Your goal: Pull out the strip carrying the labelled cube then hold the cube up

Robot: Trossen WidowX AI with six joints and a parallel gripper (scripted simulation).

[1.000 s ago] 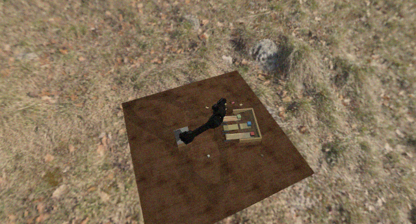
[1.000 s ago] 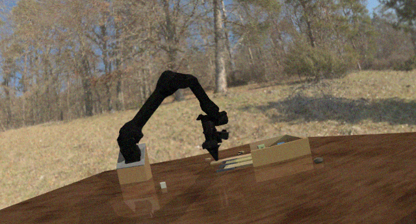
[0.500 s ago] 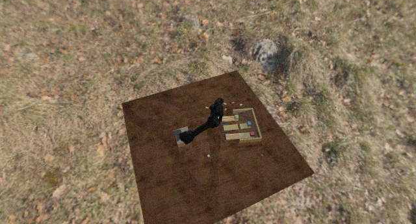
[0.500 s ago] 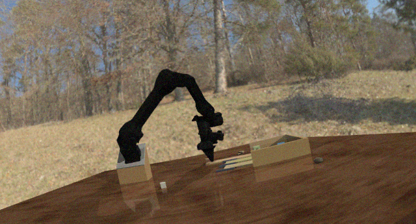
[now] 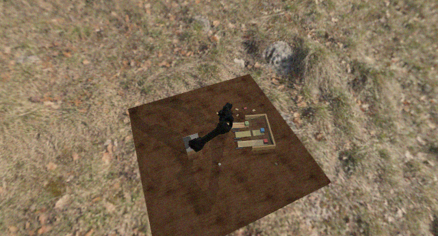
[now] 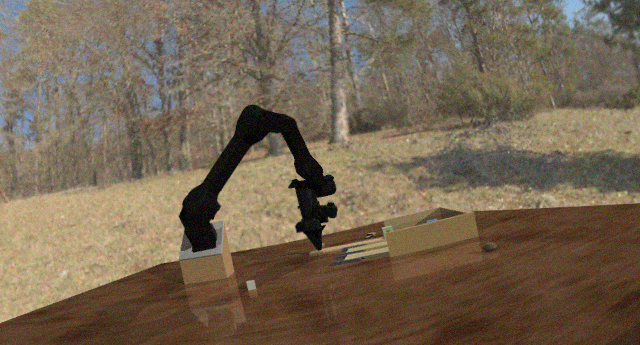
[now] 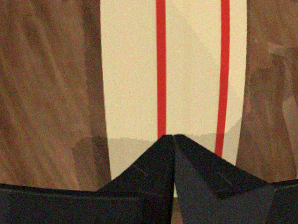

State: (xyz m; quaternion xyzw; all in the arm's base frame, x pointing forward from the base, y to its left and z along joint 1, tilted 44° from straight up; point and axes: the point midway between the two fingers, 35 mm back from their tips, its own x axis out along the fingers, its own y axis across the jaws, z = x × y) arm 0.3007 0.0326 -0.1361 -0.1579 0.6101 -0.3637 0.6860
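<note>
The green labelled cube is 20 cm ahead of my gripper tip, 7 cm to the right of it and 2 cm above it. From my gripper tip the other things lie so: green-patterned strip (12 cm ahead, 14 cm to the right); then pebble (23 cm ahead, 49 cm to the right); then white block (17 cm behind, 32 cm to the right).
</note>
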